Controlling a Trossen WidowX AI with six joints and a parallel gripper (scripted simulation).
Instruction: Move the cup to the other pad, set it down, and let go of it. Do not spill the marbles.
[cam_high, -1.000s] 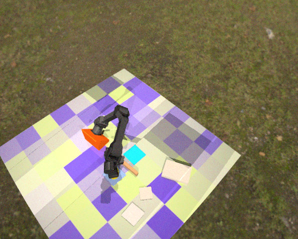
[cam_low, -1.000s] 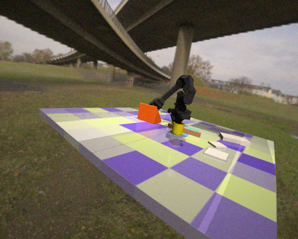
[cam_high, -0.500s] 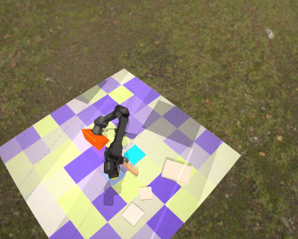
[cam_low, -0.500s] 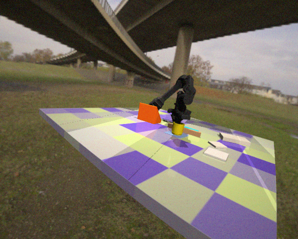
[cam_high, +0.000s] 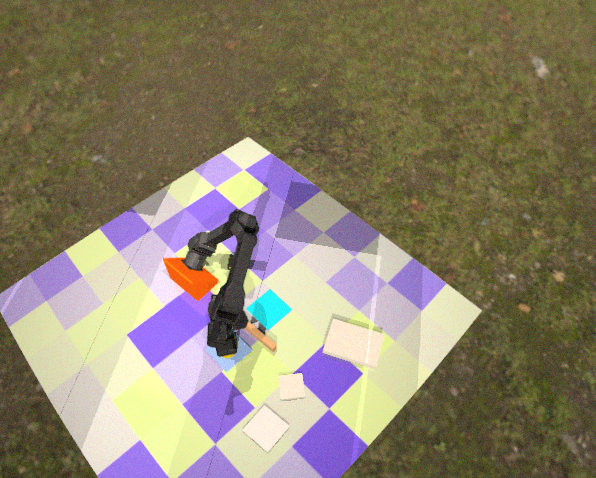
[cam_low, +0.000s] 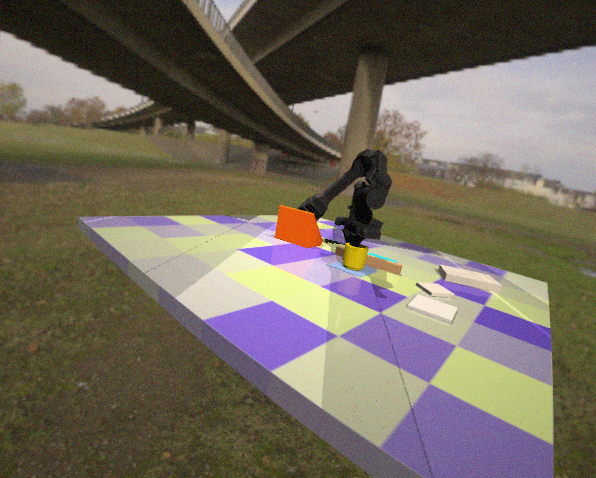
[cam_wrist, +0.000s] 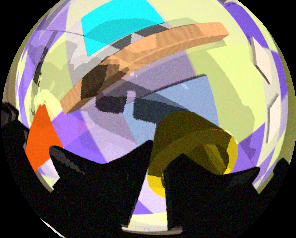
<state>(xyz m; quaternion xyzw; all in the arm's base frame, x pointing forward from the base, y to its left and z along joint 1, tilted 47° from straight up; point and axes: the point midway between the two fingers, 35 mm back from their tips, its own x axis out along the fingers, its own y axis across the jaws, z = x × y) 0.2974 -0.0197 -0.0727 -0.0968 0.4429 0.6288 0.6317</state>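
My gripper tip is 190 mm to the right of the cyan pad and 50 mm above it. From my gripper tip the other things lie so: wooden stick: 90 mm to the left, 30 mm below, 10 mm ahead.
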